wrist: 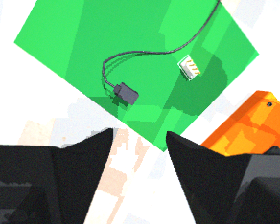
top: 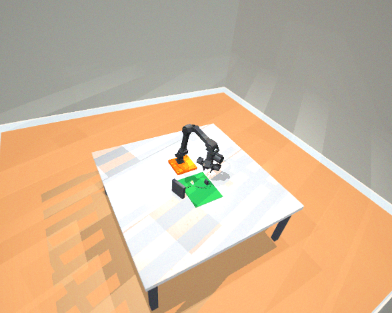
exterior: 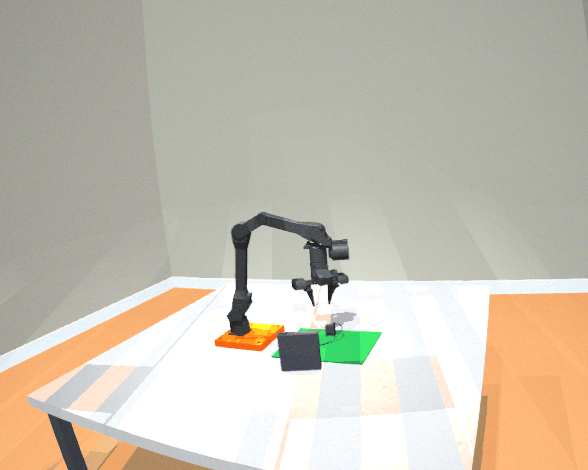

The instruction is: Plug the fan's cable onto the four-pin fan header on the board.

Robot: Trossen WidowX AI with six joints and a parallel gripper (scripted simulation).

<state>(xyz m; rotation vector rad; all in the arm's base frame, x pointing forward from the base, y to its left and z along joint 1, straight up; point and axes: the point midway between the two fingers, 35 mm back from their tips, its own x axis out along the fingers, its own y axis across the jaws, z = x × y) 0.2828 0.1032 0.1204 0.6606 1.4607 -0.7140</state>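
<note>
Right now the fan plug is 30 mm ahead of my gripper tip, 10 mm to the right of it and 90 mm below it. The rest, counted from my gripper tip: green board 50 mm ahead, 80 mm to the right, 120 mm below; then pale header 20 mm behind, 110 mm to the right, 110 mm below; then dark grey fan 40 mm ahead, 250 mm to the right, 50 mm below.
</note>
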